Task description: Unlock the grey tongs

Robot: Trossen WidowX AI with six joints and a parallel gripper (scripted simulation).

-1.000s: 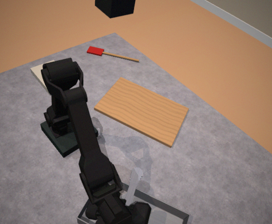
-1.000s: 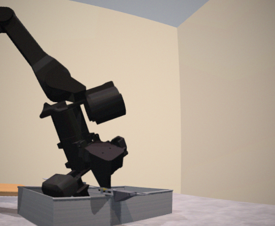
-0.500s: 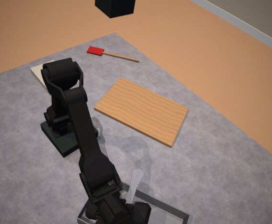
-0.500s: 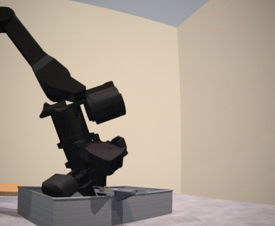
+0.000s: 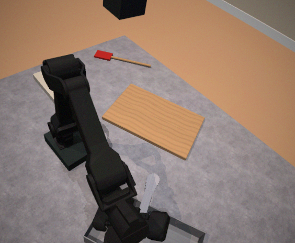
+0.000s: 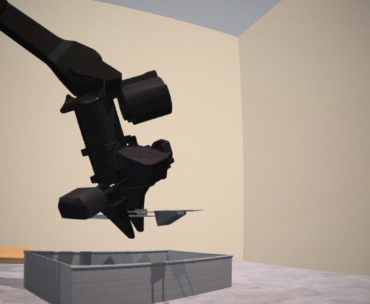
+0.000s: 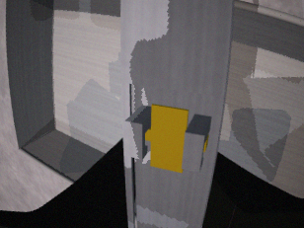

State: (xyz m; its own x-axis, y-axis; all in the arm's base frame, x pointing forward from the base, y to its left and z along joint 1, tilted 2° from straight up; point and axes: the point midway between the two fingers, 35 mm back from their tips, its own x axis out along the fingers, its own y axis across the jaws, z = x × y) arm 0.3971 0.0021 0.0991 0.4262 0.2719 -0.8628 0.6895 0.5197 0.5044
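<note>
My gripper tip is 30 mm to the left of the yellow lock piece and 30 mm below it. Also, from my gripper tip: grey roasting tin: 60 mm below, 20 mm to the left; then wooden board: 350 mm to the left, 350 mm behind, 80 mm below; then cream block: 710 mm behind, 90 mm to the left, 80 mm below.
</note>
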